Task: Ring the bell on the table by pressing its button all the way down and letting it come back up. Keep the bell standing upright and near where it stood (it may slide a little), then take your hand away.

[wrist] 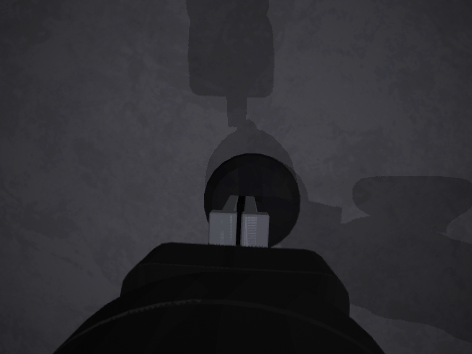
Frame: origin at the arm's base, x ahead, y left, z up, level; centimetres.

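Where they show: gripper, fingertip midpoint: (241, 212).
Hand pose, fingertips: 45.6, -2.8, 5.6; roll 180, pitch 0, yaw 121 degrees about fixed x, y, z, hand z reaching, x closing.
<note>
After its pixels a point has its place, as x, y, z.
The bell (255, 175) {43.2, -3.2, 1.8} is a dark round shape seen from above, upright on the grey table (110, 125) {46.9, -16.7, -2.1}. Its lower left part and its button are hidden behind my fingers or too dark to make out. My gripper (241, 212) {45.6, -2.8, 5.6} is shut with nothing between its fingers, and its fingertips overlap the bell's dark top in the view. The shadow of my fingers reaches the top of the bell's shadow. Whether the tips touch the button cannot be told.
The shadow of my gripper falls on the table above the bell, and further dark shadows lie to the right. The bell's own shadow spreads just above it. No other object shows clearly in this dim view.
</note>
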